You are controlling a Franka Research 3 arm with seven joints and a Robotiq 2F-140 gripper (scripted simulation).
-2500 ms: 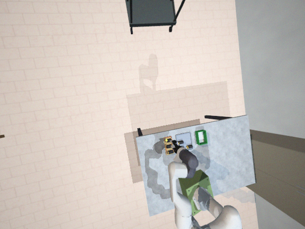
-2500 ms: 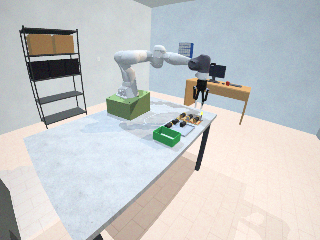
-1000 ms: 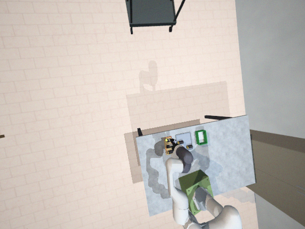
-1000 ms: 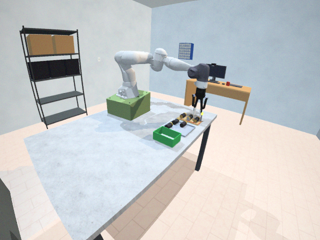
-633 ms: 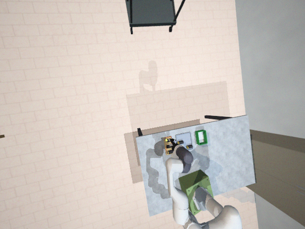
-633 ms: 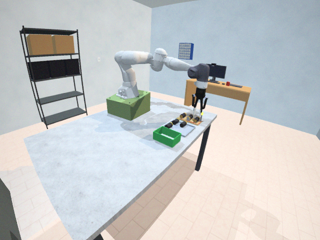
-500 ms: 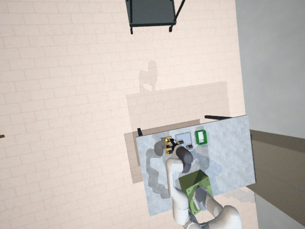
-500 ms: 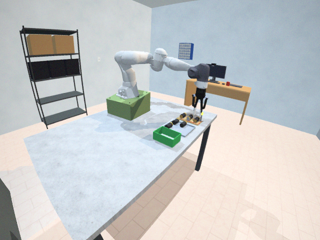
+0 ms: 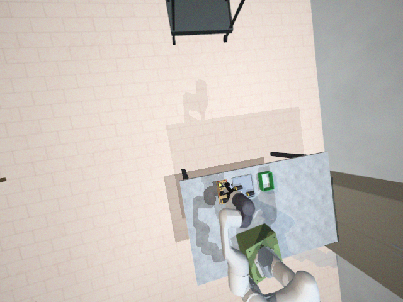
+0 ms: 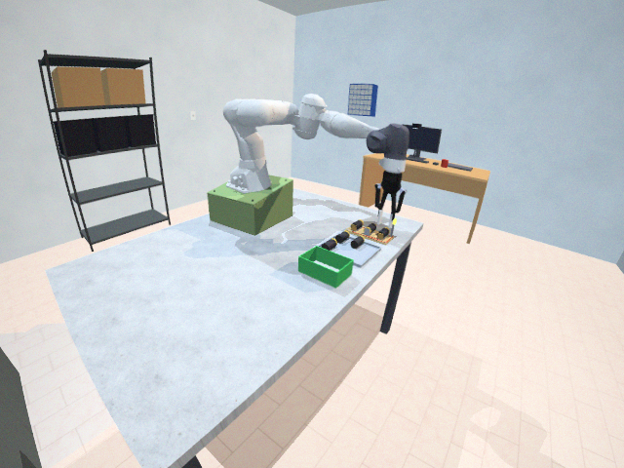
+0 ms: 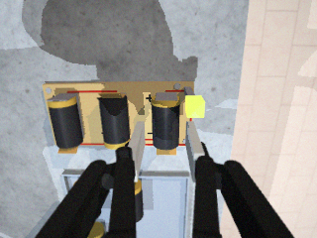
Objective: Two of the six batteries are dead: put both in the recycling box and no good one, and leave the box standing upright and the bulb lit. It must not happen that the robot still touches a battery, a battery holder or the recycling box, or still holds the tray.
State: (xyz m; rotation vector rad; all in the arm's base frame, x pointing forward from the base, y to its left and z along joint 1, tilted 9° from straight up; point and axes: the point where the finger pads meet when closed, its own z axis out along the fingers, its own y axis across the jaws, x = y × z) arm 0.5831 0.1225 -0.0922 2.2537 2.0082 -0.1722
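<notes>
Right now the post is 6 cm below my hand, 3 cm to the left of it and 3 cm ahead of it. The rest, counted from my hand: grey tray: 18 cm to the right, 9 cm below, 8 cm behind; then green recycling box: 38 cm to the right, 9 cm behind, 8 cm below.
</notes>
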